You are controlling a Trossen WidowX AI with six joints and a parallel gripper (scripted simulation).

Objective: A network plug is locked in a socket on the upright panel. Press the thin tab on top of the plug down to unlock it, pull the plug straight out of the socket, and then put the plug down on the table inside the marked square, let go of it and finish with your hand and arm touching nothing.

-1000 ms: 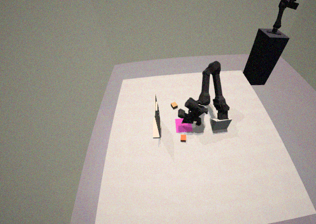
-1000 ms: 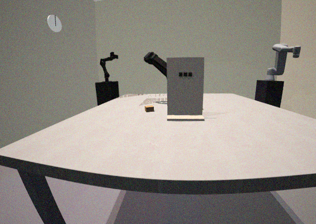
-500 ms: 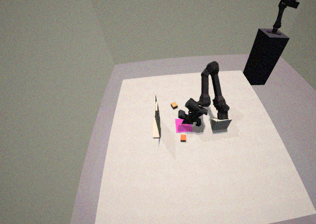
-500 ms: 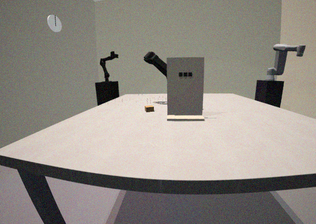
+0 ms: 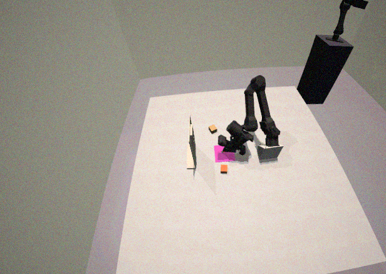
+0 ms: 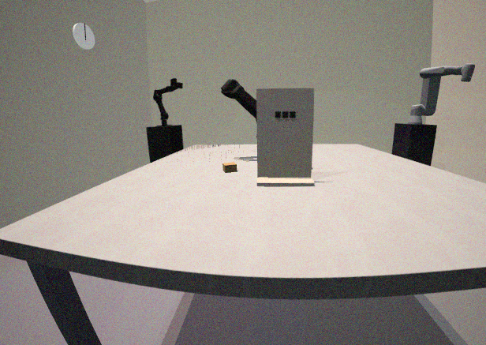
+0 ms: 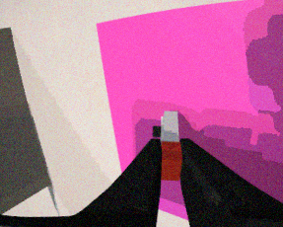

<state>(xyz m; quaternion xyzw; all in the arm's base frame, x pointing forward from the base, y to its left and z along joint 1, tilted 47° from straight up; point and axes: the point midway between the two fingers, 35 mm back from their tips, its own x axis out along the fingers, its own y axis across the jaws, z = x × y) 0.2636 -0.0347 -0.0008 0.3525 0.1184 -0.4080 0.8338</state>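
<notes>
Right now the network plug is right at my gripper tip. Also, from my gripper tip: magenta marked square: 2 cm below, 1 cm behind; panel: 18 cm ahead, 11 cm above, 2 cm to the left.
</notes>
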